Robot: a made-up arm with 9 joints.
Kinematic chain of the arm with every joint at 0, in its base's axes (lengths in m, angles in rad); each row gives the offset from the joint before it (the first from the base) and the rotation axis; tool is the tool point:
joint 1: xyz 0 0 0.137 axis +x
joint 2: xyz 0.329 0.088 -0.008 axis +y
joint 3: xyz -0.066 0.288 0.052 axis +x
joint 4: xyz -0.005 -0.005 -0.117 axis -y
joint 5: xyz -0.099 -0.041 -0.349 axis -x
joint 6: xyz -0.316 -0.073 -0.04 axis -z
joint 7: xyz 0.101 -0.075 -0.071 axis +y
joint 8: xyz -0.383 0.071 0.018 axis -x
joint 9: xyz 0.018 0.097 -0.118 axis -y
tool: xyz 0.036 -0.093 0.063
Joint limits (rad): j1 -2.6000..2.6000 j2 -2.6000..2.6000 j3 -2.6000..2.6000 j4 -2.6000..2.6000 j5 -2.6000..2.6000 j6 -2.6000..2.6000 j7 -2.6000..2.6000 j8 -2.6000..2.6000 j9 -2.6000..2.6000
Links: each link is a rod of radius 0.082 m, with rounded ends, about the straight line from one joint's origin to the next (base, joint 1, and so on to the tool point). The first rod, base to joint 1, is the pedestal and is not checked.
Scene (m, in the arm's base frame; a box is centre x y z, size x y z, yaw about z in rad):
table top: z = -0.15
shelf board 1: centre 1.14 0.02 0.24 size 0.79 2 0.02 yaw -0.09
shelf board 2: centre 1.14 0.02 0.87 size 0.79 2 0.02 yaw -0.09
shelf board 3: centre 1.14 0.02 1.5 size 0.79 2 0.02 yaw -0.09
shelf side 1: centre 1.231 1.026 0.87 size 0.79 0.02 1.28 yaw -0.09
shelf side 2: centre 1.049 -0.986 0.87 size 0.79 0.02 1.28 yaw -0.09
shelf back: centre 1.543 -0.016 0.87 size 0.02 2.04 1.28 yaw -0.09
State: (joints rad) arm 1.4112 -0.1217 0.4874 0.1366 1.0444 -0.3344 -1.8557 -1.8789 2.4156
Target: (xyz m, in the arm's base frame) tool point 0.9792 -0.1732 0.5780
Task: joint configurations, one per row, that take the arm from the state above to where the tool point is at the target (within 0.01 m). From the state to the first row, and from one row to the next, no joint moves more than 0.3 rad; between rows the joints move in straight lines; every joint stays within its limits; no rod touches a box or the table.
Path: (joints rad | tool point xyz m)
1: 1.3060 0.1523 0.3166 -0.1015 1.1638 -0.3875 -1.7332 -1.9216 2.4200 | -0.2889 0.7190 0.0534
2: 1.2007 0.4262 0.1457 -0.3397 1.2832 -0.4407 -1.6107 -1.9643 2.4244 | -0.4921 0.1615 -0.0323
3: 1.0955 0.7002 -0.0251 -0.5778 1.4027 -0.4938 -1.4882 -2.0071 2.4288 | -0.3449 -0.3861 0.1109
4: 0.9902 0.9742 -0.1959 -0.8160 1.5221 -0.5469 -1.3657 -2.0498 2.4332 | 0.0855 -0.6644 0.3677
5: 0.8850 1.2482 -0.3668 -1.0541 1.6415 -0.6001 -1.2432 -2.0925 2.4376 | 0.6018 -0.5659 0.5637
6: 0.7798 1.5221 -0.5376 -1.2923 1.7609 -0.6532 -1.1207 -2.1352 2.4420 | 0.9792 -0.1732 0.5780

